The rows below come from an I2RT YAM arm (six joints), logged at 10 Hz.
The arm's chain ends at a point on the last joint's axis. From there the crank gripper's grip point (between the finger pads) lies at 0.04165 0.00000 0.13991 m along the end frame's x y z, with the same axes.
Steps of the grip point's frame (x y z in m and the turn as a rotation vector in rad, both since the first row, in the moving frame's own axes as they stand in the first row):
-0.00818, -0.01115, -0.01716, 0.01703, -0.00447, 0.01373
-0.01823, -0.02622, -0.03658, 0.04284, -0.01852, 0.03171
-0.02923, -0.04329, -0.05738, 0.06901, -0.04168, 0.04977
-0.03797, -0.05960, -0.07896, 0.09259, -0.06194, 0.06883
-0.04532, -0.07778, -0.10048, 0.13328, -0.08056, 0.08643
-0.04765, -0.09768, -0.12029, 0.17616, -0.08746, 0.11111
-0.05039, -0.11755, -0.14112, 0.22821, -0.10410, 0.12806
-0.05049, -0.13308, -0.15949, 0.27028, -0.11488, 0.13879
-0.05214, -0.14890, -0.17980, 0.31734, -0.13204, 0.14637
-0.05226, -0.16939, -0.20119, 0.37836, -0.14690, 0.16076
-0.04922, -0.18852, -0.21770, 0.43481, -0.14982, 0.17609
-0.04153, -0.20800, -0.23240, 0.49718, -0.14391, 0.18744
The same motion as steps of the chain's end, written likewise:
-0.00757, -0.00933, -0.01733, 0.01703, -0.00447, 0.01373
-0.01571, -0.02149, -0.03723, 0.04284, -0.01852, 0.03171
-0.02356, -0.03551, -0.05873, 0.06901, -0.04168, 0.04977
-0.02960, -0.04912, -0.08080, 0.09259, -0.06194, 0.06883
-0.03462, -0.06210, -0.10236, 0.13328, -0.08056, 0.08643
-0.03647, -0.07683, -0.12161, 0.17616, -0.08746, 0.11111
-0.03748, -0.08989, -0.14163, 0.22821, -0.10410, 0.12806
-0.03663, -0.09986, -0.15898, 0.27028, -0.11488, 0.13879
-0.03650, -0.10928, -0.17796, 0.31734, -0.13204, 0.14637
-0.03557, -0.12184, -0.19702, 0.37836, -0.14690, 0.16076
-0.03325, -0.13402, -0.21075, 0.43481, -0.14982, 0.17609
-0.02762, -0.14603, -0.22172, 0.49718, -0.14391, 0.18744

